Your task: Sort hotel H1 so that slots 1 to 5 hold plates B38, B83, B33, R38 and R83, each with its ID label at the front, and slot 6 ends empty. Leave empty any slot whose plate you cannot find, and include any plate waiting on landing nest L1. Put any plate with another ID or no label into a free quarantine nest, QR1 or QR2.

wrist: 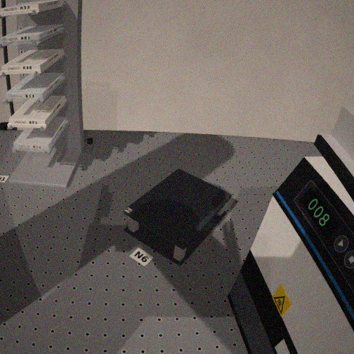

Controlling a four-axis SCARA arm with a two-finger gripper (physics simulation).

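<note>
A grey hotel rack (73,90) stands at the left in the wrist view, with its floor label cut off at the left edge. Several pale plates lie in it one above another, labels facing out. From the top, the labels are small and grainy: a plate (37,7) perhaps R33 or B33, a plate (42,33) perhaps R83 or B83, a plate (37,61) R38, a plate (37,86) perhaps B33, a plate (42,111) perhaps B83, and the lowest plate (40,137), unclear. My gripper shows partly at the right edge, open and empty, away from the rack. L1, QR1 and QR2 do not show.
A dark nest (175,207) labelled N6 stands on the perforated deck (100,305) in the middle, with no plate on it. A white and black instrument (275,240) with a green 008 display stands at the right. A beige wall (200,65) is behind.
</note>
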